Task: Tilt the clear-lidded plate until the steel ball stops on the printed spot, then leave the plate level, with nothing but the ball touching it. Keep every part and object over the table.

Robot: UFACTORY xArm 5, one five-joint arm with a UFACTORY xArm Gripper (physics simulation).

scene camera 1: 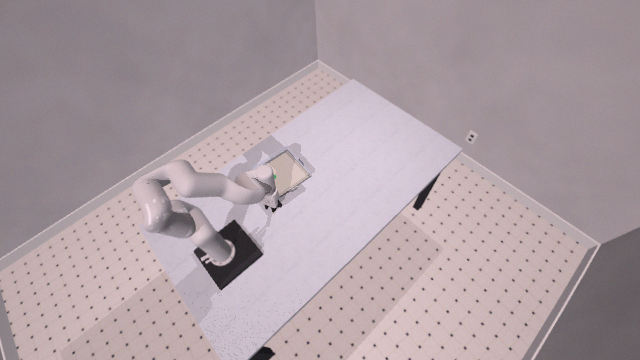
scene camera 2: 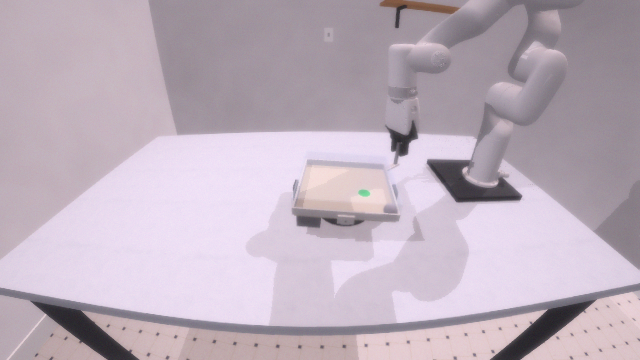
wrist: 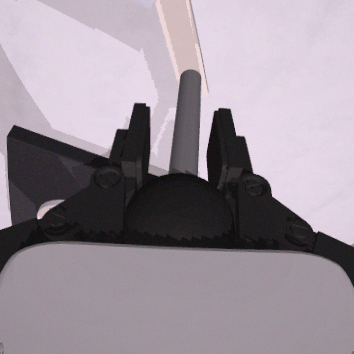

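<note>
The clear-lidded plate [scene camera 1: 292, 172] [scene camera 2: 320, 213] has a beige floor and pale rim. It looks tilted down towards the front in the second scene view. The steel ball [scene camera 2: 390, 208] is in its front right corner, away from the green printed spot [scene camera 1: 274, 176] [scene camera 2: 364, 193]. My gripper [scene camera 1: 273, 207] [scene camera 2: 399, 150] [wrist: 179, 129] is shut on a tool with a dark round knob [wrist: 180, 210], a grey rod [wrist: 186, 125] and a flat pale tip [wrist: 181, 40]. The tip is beside the plate's back right corner; whether they touch is unclear.
Tabs stick out at the plate's left side [scene camera 2: 295, 186], right side [scene camera 2: 395, 191] and front [scene camera 2: 346, 219]. A dark block [scene camera 2: 308, 221] shows under its front left. The robot's black base [scene camera 1: 242, 245] [scene camera 2: 450, 187] stands on the table [scene camera 1: 350, 200] [scene camera 2: 200, 250].
</note>
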